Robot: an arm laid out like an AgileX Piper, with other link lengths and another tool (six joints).
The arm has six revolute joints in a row. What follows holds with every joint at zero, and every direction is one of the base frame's. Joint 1 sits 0.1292 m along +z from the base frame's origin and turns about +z. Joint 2 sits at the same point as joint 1 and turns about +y. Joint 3 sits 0.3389 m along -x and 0.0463 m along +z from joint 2 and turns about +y. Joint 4 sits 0.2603 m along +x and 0.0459 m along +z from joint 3 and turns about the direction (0.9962, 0, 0.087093). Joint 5 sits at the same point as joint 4 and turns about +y. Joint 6 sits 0.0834 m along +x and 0.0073 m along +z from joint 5 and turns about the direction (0.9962, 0, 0.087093). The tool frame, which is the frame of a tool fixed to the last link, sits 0.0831 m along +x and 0.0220 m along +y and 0.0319 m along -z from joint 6; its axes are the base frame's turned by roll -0.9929, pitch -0.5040 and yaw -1.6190 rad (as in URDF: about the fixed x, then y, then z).
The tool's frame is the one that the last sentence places.
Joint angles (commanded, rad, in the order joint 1, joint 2, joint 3, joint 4, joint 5, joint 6), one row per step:
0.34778 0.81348 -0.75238 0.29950 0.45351 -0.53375
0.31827 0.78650 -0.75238 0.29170 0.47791 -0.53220
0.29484 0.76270 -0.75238 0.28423 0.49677 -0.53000
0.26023 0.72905 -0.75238 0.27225 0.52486 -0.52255
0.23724 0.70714 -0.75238 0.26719 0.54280 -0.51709
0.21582 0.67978 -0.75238 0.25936 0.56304 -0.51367
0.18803 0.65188 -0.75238 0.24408 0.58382 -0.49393
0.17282 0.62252 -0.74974 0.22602 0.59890 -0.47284
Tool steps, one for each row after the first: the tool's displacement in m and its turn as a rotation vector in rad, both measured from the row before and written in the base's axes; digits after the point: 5 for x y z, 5 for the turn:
-0.00503 -0.00754 0.00183 -0.00518 -0.00543 -0.02333
-0.00460 -0.00601 0.00175 -0.00389 -0.00692 -0.01943
-0.00689 -0.00833 0.00198 -0.00408 -0.00703 -0.03093
-0.00472 -0.00491 0.00123 0.00036 -0.00391 -0.02095
-0.00624 -0.00510 0.00151 -0.00359 -0.00837 -0.01864
-0.00613 -0.00595 0.00123 0.00316 -0.00457 -0.03268
-0.00669 -0.00438 0.00086 0.00270 -0.00898 -0.02308

